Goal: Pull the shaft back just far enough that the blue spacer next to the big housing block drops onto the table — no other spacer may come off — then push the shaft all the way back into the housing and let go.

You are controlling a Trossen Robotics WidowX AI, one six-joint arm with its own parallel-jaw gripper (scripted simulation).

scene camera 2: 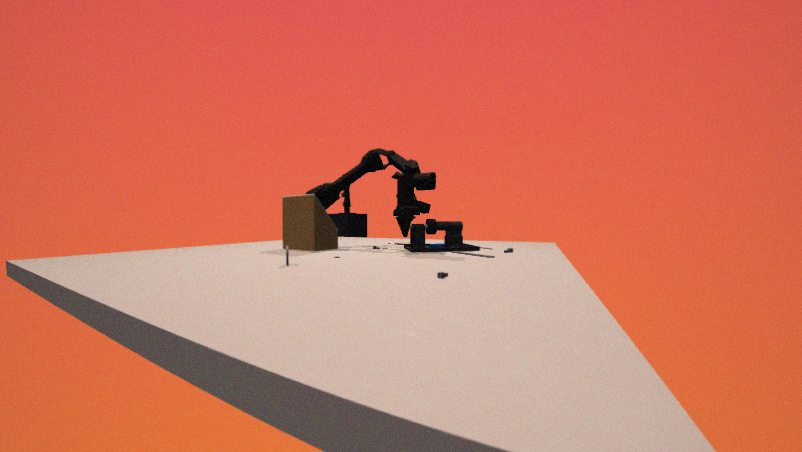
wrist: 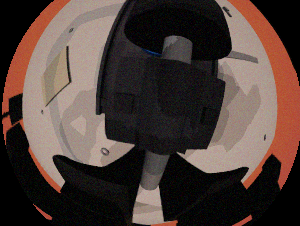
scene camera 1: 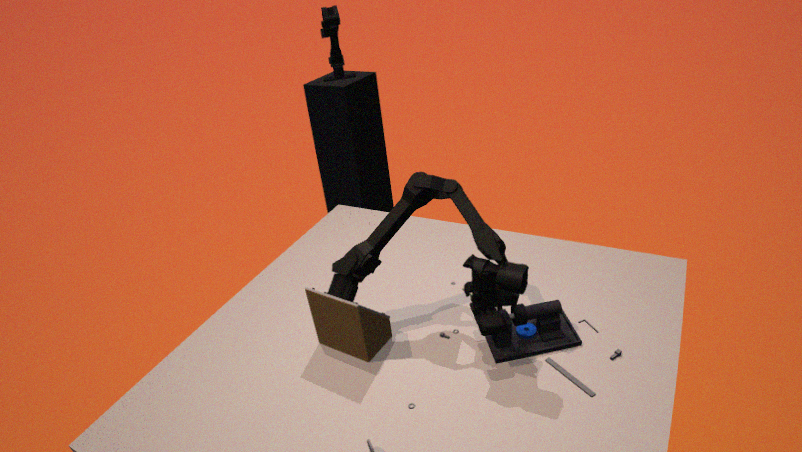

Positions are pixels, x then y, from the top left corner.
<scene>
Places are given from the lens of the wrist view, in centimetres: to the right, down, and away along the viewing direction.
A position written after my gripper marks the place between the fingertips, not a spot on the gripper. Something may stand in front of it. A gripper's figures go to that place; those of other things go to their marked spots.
my gripper [wrist: 152,143]: 0, 3, 9
grey shaft [wrist: 153,165]: 0, 3, 5
</scene>
